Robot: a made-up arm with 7 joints. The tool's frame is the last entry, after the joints. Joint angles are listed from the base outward.
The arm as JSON. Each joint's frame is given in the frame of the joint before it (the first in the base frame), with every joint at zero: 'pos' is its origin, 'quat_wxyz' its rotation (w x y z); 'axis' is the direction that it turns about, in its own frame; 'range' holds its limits. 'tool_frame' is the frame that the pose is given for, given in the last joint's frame.
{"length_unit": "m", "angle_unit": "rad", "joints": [
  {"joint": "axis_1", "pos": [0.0, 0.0, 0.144], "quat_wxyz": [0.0, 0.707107, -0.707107, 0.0], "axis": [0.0, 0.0, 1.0], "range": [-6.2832, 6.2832]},
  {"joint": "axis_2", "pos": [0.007, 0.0, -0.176], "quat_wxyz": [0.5, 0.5, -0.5, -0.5], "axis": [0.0, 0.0, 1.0], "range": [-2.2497, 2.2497]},
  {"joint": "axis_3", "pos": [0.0, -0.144, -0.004], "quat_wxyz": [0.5, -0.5, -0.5, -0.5], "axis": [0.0, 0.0, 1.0], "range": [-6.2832, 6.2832]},
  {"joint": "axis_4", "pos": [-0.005, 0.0, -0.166], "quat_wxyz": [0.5, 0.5, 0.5, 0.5], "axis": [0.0, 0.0, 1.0], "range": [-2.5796, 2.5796]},
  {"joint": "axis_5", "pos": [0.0, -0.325, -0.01], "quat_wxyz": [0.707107, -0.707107, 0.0, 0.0], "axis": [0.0, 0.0, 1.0], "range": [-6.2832, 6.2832]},
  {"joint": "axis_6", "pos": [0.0, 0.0, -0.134], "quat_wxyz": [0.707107, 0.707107, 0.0, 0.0], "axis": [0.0, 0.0, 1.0], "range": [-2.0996, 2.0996]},
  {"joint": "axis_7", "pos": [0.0, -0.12, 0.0], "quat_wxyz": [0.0, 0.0, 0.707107, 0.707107], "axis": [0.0, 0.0, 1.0], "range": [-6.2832, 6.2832]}
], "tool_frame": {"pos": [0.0, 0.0, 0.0], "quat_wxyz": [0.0, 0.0, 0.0, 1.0]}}
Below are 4 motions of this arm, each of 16 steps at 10 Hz.
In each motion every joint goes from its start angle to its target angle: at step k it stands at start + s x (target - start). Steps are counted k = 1, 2, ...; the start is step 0. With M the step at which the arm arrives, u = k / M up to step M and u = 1 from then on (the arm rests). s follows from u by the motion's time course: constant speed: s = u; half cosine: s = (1 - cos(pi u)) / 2; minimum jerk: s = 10 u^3 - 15 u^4 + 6 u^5.
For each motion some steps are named. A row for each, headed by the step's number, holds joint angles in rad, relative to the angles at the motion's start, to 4 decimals.
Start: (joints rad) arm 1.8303 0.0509 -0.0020 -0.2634 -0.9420 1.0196 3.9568
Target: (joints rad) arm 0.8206 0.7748 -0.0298 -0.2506 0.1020 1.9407 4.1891
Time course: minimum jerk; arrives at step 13
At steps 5, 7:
5: -0.2940 0.2108 -0.0081 0.0037 0.3040 0.2682 0.0676
7: -0.5774 0.4139 -0.0159 0.0073 0.5970 0.5267 0.1328

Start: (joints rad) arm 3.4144 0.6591 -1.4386 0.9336 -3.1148 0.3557 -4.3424
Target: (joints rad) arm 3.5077 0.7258 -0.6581 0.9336 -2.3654 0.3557 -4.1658
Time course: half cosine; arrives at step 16
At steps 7, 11, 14, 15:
7: 0.0375 0.0268 0.3141 0.0000 0.3016 0.0000 0.0711
11: 0.0726 0.0519 0.6071 0.0000 0.5829 0.0000 0.1374
14: 0.0897 0.0642 0.7508 0.0000 0.7209 0.0000 0.1699
15: 0.0924 0.0661 0.7730 0.0000 0.7422 0.0000 0.1749

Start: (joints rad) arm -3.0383 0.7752 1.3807 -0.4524 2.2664 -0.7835 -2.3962
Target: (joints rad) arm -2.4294 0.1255 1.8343 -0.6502 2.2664 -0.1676 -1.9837
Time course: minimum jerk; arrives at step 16
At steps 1, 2, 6, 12, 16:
1: 0.0014 -0.0014 0.0010 -0.0004 0.0000 0.0014 0.0009
2: 0.0098 -0.0104 0.0073 -0.0032 0.0000 0.0099 0.0066
6: 0.1676 -0.1788 0.1248 -0.0544 0.0000 0.1695 0.1135
12: 0.5459 -0.5824 0.4066 -0.1773 0.0000 0.5521 0.3698
16: 0.6089 -0.6497 0.4536 -0.1978 0.0000 0.6159 0.4125

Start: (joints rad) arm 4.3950 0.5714 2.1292 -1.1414 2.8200 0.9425 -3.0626
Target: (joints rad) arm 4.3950 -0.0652 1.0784 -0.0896 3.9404 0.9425 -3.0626
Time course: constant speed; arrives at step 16
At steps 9, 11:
9: 0.0000 -0.3581 -0.5911 0.5916 0.6302 0.0000 0.0000
11: 0.0000 -0.4377 -0.7224 0.7231 0.7703 0.0000 0.0000

